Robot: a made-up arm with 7 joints. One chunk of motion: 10 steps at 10 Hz.
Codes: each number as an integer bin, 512 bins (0 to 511) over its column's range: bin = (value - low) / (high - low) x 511, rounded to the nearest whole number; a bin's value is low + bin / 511 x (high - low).
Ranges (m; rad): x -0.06..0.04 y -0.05..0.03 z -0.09..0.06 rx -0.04..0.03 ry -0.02..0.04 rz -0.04..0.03
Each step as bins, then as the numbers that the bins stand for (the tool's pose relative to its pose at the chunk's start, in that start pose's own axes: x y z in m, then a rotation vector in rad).
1 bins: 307 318 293 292 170 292
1 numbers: 0.0001 -0.0002 -0.0040 0.0000 0.0000 0.0000
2 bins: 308 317 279 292 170 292
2 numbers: 0.0003 -0.0004 -0.0081 0.0000 0.0000 0.0000
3 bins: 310 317 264 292 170 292
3 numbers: 0.0007 -0.0004 -0.0125 0.0000 0.0000 0.0000
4 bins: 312 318 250 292 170 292
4 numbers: 0.0011 -0.0002 -0.0166 0.0000 0.0000 0.0000
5 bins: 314 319 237 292 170 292
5 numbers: 0.0014 -0.0001 -0.0204 0.0000 0.0000 0.0000
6 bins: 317 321 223 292 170 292
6 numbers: 0.0020 0.0003 -0.0245 0.0000 0.0000 0.0000
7 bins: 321 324 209 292 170 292
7 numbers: 0.0028 0.0007 -0.0286 0.0000 0.0000 0.0000
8 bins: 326 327 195 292 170 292
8 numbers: 0.0038 0.0012 -0.0328 0.0000 0.0000 0.0000
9 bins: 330 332 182 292 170 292
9 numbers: 0.0046 0.0020 -0.0366 0.0000 0.0000 0.0000
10 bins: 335 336 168 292 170 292
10 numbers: 0.0056 0.0026 -0.0407 0.0000 0.0000 0.0000
